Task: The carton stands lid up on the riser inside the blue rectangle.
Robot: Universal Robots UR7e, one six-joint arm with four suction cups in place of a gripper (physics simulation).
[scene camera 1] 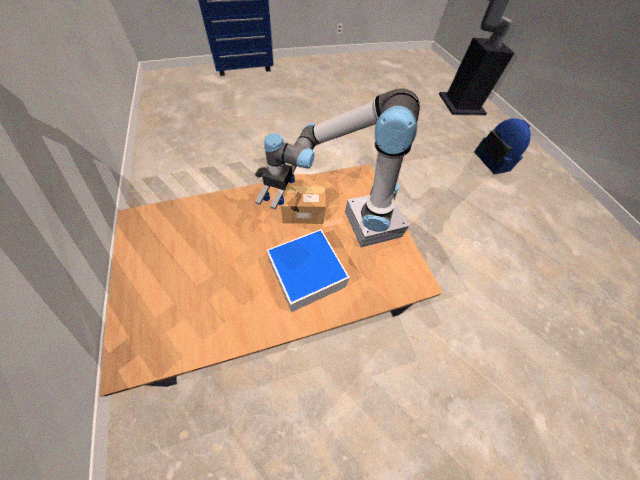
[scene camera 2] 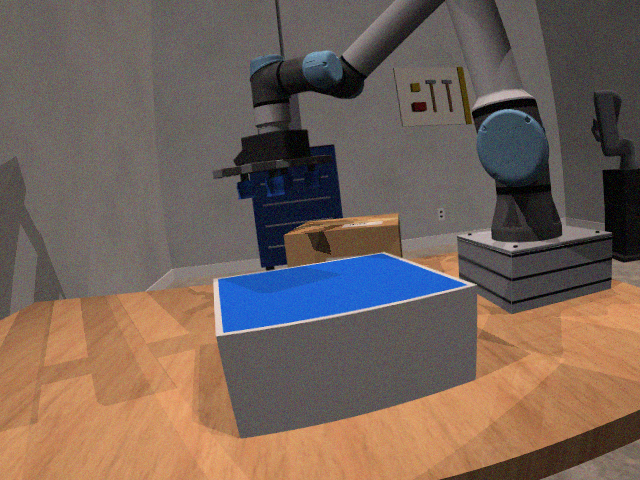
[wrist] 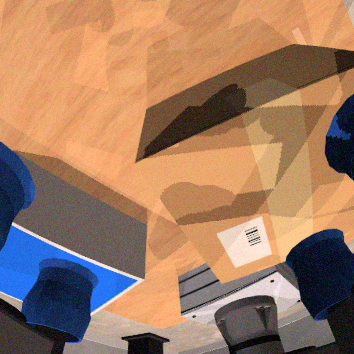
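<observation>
The brown carton [scene camera 1: 310,206] [scene camera 2: 361,240] [wrist: 215,172] stands on the table behind the riser, with its taped, labelled top facing up. The riser [scene camera 1: 320,298] [scene camera 2: 351,366] [wrist: 100,220] is a grey box with the white-edged blue rectangle [scene camera 1: 308,266] [scene camera 2: 330,294] [wrist: 110,285] on top; nothing stands on it. My gripper [scene camera 1: 277,191] [scene camera 2: 279,186] [wrist: 182,225] is open, its blue suction cups pointing down and holding nothing. It hangs above the carton's height, to its left in both scene views, apart from it. Part of the carton's front is hidden by the riser in scene camera 2.
The arm's grey base block [scene camera 1: 382,235] [scene camera 2: 558,273] [wrist: 195,290] stands on the wooden table [scene camera 1: 206,310] [scene camera 2: 129,413] [wrist: 50,75], right of the carton and riser in the scene views. A blue drawer cabinet [scene camera 1: 240,36] [scene camera 2: 299,206] stands on the floor behind the table.
</observation>
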